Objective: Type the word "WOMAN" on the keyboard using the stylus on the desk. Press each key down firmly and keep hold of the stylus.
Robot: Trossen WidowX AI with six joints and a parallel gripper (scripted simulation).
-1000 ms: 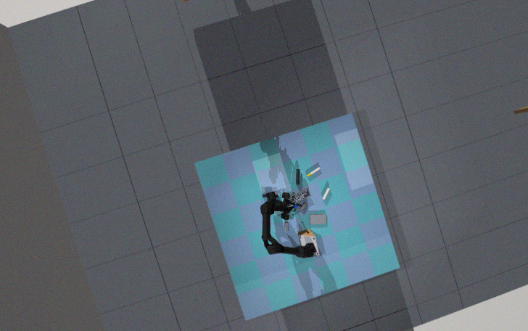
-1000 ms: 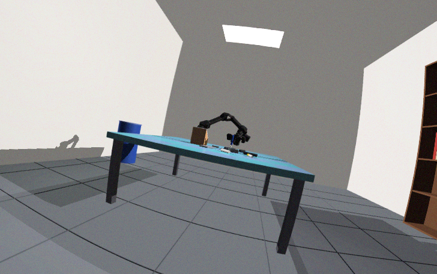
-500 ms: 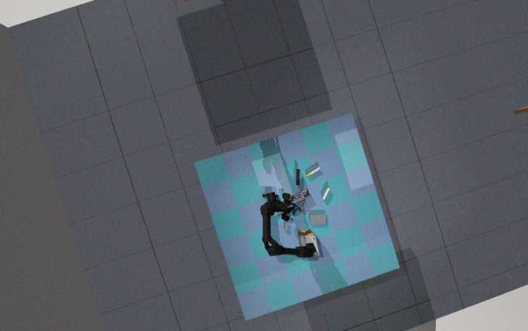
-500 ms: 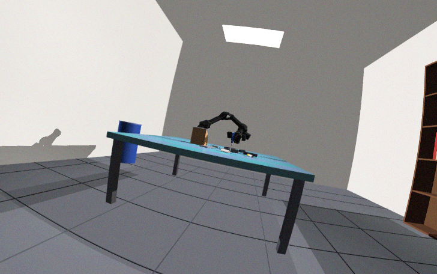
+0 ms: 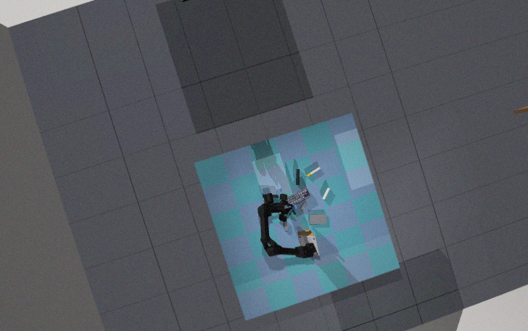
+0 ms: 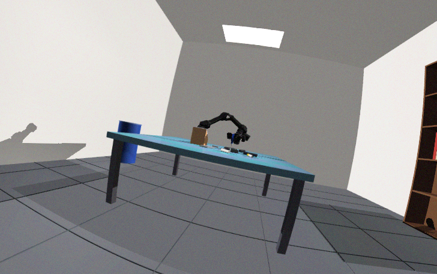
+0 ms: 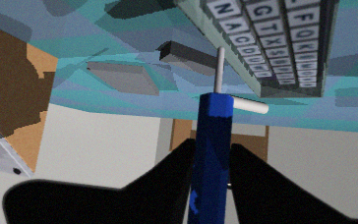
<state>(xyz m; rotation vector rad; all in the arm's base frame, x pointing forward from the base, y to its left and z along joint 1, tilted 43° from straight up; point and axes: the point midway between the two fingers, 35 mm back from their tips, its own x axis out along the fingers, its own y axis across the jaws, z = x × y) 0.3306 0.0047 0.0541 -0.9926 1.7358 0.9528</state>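
The M key is 90 mm to the right of my gripper tip, 80 mm below it and 50 mm ahead of it. Also, from my gripper tip: O key: 110 mm to the right, 80 mm below, 50 mm ahead; stylus tip: 50 mm below; stylus: 10 mm below.
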